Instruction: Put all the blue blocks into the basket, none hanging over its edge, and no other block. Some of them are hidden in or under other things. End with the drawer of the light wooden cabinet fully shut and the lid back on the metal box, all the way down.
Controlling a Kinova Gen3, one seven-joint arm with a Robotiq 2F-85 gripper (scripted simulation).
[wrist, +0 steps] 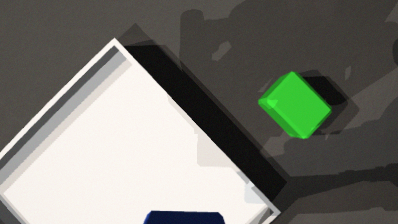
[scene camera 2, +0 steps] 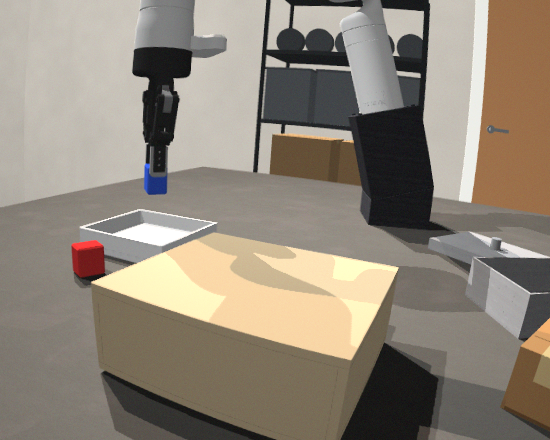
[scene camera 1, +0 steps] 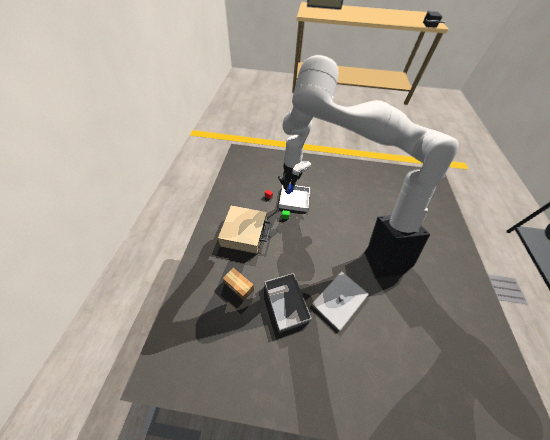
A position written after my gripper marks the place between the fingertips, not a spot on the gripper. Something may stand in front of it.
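Note:
My gripper (scene camera 2: 155, 174). Light wooden cabinet (scene camera 2: 251, 333), also in scene camera 1 (scene camera 1: 241, 230); in the wrist view it is out of frame. Green block (wrist: 290, 101). White basket (scene camera 2: 149, 228), also in the wrist view (wrist: 108, 139). Grey metal box (scene camera 1: 289, 307), out of frame in the wrist view. Lid (scene camera 1: 337, 303).

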